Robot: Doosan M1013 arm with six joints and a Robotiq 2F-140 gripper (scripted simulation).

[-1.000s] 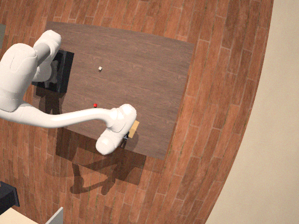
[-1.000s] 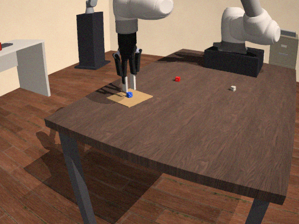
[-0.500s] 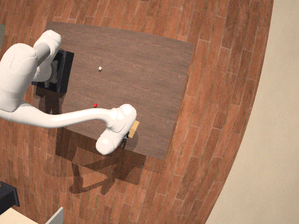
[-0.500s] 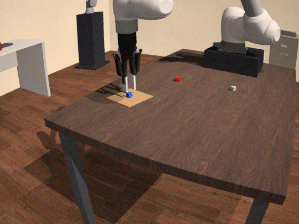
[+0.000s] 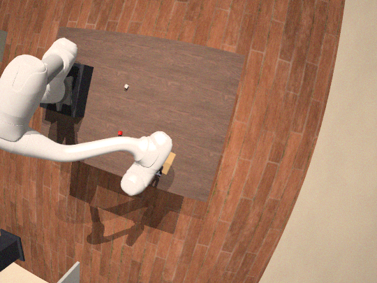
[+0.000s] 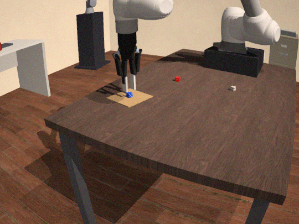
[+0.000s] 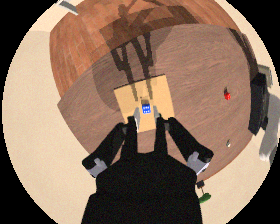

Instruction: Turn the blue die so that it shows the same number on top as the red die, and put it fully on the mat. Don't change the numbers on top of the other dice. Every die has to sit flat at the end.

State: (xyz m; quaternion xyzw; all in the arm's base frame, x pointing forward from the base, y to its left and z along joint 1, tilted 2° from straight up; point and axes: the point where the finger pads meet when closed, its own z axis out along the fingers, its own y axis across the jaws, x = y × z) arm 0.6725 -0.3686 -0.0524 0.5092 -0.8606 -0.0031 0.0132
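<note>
Now: hand 5 cm above the blue die. From my hand the other things lie so: white die 41 cm to the left, 25 cm behind, 6 cm below; then tan mat 7 cm below; then red die 27 cm behind, 13 cm to the left, 6 cm below.
</note>
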